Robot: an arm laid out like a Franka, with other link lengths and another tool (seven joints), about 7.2 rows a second.
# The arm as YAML. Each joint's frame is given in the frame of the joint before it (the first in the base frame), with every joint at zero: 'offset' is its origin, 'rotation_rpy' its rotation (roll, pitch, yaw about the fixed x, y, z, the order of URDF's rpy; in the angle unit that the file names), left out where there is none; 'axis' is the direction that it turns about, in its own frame. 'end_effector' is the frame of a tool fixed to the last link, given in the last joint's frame.
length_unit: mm
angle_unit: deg
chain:
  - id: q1
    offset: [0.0, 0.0, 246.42]
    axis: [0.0, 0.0, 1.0]
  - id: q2
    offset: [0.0, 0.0, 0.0]
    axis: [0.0, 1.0, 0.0]
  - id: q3
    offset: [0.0, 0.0, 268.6]
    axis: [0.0, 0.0, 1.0]
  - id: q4
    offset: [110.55, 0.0, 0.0]
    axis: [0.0, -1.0, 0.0]
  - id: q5
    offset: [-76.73, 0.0, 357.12]
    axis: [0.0, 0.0, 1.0]
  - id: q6
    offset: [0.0, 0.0, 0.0]
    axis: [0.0, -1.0, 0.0]
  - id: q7
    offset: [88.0, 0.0, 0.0]
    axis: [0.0, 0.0, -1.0]
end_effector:
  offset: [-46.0, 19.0, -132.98]
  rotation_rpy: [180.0, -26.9, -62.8]
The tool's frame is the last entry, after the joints.
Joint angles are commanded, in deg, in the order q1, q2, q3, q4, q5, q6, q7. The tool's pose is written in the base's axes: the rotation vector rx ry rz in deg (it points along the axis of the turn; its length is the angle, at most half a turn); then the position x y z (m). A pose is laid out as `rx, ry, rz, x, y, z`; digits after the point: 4 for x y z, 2 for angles.
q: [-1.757, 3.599, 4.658, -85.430, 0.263, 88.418, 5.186]
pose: 137.21, -87.42, 31.60, 0.5236, 0.0491, 0.4572
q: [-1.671, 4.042, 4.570, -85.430, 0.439, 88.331, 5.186]
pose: 137.29, -87.31, 30.80, 0.5250, 0.0495, 0.4532
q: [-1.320, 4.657, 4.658, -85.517, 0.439, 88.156, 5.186]
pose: 137.61, -86.46, 29.77, 0.5263, 0.0534, 0.4468
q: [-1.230, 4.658, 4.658, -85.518, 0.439, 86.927, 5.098]
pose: 137.61, -85.69, 28.29, 0.5233, 0.0540, 0.4460
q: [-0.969, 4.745, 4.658, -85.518, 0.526, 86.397, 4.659]
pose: 138.21, -84.69, 27.60, 0.5219, 0.0561, 0.4449
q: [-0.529, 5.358, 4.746, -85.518, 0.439, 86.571, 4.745]
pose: 138.49, -83.97, 27.19, 0.5239, 0.0608, 0.4394
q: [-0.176, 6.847, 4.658, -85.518, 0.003, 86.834, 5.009]
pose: 138.03, -83.21, 25.94, 0.5293, 0.0625, 0.4257
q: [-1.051, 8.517, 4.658, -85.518, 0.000, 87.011, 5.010]
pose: 137.14, -83.60, 23.83, 0.5356, 0.0543, 0.4103
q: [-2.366, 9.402, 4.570, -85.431, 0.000, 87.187, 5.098]
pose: 135.82, -85.03, 22.69, 0.5398, 0.0412, 0.4027
